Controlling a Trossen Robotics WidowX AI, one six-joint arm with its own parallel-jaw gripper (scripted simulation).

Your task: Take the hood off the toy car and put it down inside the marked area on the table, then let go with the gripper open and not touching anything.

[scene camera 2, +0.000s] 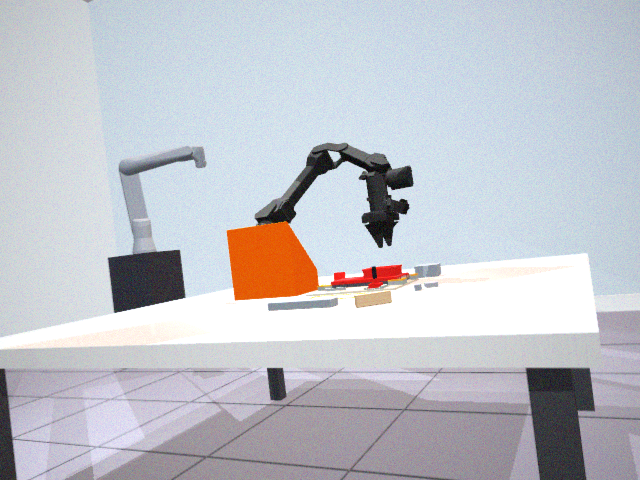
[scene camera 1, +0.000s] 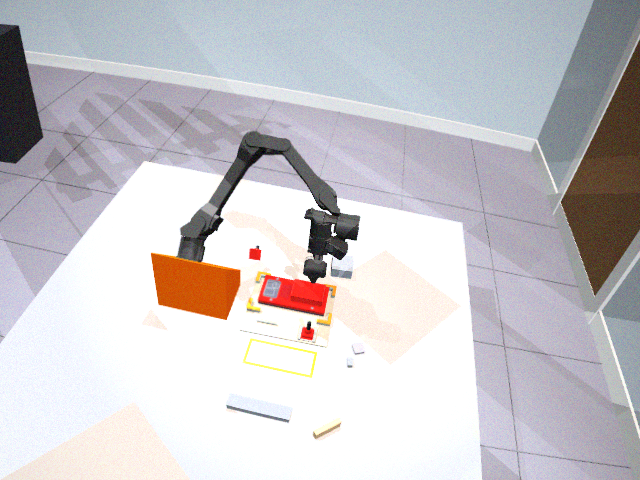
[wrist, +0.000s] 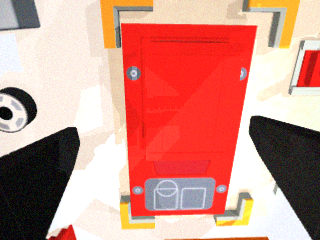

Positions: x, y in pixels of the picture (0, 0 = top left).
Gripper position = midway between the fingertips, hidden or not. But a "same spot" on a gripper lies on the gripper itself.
My gripper shows in scene camera 2, in scene camera 1 and in the wrist view (164, 129). The same spot on my gripper: (scene camera 1: 315, 268) is (scene camera 2: 371, 212).
